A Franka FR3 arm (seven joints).
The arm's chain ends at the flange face. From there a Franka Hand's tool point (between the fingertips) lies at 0.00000 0.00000 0.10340 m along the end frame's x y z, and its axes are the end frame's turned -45 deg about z.
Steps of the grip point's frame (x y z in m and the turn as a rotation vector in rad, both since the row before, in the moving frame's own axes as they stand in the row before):
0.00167, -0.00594, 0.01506, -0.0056, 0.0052, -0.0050
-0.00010, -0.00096, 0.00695, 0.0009, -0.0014, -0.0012
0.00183, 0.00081, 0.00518, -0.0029, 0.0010, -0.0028
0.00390, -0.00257, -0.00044, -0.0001, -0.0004, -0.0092
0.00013, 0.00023, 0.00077, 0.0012, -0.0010, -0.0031
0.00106, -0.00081, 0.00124, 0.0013, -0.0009, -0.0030
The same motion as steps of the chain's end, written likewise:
-0.00381, -0.00541, 0.01506, -0.0003, 0.0076, -0.0050
-0.00058, -0.00064, 0.00695, -0.0004, -0.0016, -0.0012
0.00158, -0.00086, 0.00518, -0.0013, 0.0028, -0.0028
0.00096, -0.00461, -0.00044, -0.0004, -0.0002, -0.0092
0.00042, 0.00009, 0.00077, 0.0001, -0.0016, -0.0031
0.00034, -0.00129, 0.00124, 0.0003, -0.0016, -0.0030

